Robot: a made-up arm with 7 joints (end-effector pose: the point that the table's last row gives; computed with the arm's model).
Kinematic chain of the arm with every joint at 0, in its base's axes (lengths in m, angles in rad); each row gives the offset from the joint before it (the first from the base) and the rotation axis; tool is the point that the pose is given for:
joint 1: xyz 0 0 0.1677 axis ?
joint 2: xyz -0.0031 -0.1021 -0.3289 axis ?
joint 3: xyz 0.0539 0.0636 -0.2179 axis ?
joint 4: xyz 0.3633 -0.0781 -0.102 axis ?
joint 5: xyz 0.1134 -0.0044 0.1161 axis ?
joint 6: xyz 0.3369 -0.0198 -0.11 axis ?
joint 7: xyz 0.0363 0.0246 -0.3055 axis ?
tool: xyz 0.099 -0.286 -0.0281
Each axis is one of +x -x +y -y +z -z.
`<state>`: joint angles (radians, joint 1 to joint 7).
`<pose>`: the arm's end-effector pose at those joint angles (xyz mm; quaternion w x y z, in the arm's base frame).
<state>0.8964 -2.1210 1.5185 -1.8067 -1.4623 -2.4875 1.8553</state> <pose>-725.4 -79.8 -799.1 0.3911 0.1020 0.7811 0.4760</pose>
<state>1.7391 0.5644 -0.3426 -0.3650 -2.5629 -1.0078 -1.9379</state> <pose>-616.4 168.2 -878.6 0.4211 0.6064 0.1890 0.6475</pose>
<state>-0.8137 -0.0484 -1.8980 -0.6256 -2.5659 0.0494 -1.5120</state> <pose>1174.0 178.3 -630.6 0.2115 -0.1757 -0.3502 0.8954</pose>
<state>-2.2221 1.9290 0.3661 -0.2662 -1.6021 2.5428 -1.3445</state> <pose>1.9 80.2 1081.1 0.0797 0.5338 -0.1108 -0.8345</pose>
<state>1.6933 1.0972 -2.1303 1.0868 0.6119 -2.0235 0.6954</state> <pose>-1003.1 565.3 1047.9 0.2365 -0.8260 -0.5009 -0.1039</pose>
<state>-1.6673 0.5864 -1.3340 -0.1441 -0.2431 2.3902 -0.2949</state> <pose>1050.8 343.0 50.6 0.6141 0.0412 -0.2629 -0.7430</pose>
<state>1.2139 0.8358 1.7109 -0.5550 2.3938 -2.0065 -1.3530</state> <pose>195.0 -266.0 702.7 0.4927 -0.4776 0.7164 -0.1261</pose>
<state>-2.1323 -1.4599 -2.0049 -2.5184 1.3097 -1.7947 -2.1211</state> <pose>280.2 58.7 573.8 0.3705 -0.9217 0.0813 -0.0816</pose>
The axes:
joint 1: +y
joint 2: +x
joint 3: -y
joint 4: -z
joint 5: +x
joint 6: -z
joint 7: +y

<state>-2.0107 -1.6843 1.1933 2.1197 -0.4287 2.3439 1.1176</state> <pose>-111.7 -344.3 755.7 0.2847 -0.7444 0.2554 -0.5474</pose>
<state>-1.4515 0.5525 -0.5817 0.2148 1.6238 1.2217 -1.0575</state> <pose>868.5 519.7 582.9 0.6801 0.6480 -0.0408 -0.3405</pose>
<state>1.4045 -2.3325 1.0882 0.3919 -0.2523 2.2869 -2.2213</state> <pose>-303.2 63.4 -527.2 0.0723 -0.1571 -0.9849 -0.0041</pose>
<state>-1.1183 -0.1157 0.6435 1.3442 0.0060 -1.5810 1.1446</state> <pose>827.9 -830.6 651.3 0.9414 -0.1568 -0.2975 -0.0273</pose>
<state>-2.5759 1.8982 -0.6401 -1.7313 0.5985 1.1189 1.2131</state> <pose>41.2 534.7 32.1 0.3405 -0.8020 -0.1256 0.4744</pose>
